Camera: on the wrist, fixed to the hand. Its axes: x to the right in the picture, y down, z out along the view.
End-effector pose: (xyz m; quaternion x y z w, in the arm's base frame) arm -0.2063 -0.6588 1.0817 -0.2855 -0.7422 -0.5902 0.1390
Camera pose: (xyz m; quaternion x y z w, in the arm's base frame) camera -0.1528 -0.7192 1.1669 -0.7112 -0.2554 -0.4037 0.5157
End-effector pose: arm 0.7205 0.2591 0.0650 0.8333 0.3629 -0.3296 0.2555
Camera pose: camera 0.8111 0.2475 0.1386 0.8290 -0.2870 0.0201 0.4795
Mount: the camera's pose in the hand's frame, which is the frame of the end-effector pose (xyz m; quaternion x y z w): -0.0121 0.0908 -0.0733 -0.1005 0.0427 0.7032 0.7026
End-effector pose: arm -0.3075 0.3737 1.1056 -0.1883 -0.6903 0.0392 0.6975
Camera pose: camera -0.2177 0.4387 1.0671 -0.6895 -0.3267 0.4406 0.4730
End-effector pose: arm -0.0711 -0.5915 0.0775 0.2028 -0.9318 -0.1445 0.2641
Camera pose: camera -0.0487 -0.5184 0.1664 -0.5331 -0.7715 -0.0008 0.3473
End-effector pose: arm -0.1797 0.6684 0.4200 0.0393 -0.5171 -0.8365 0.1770
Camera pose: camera -0.1270 0.5735 0.4645 -0.3181 -0.2993 -0.5135 0.7386
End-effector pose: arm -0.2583 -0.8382 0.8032 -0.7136 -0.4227 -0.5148 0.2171
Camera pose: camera -0.2250 -0.9472 0.8310 -0.7984 0.2658 -0.2820 0.4608
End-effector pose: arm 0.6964 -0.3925 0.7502 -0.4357 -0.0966 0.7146 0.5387
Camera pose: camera 0.6879 -0.4635 0.6572 0.4587 -0.1897 -0.8525 0.1637
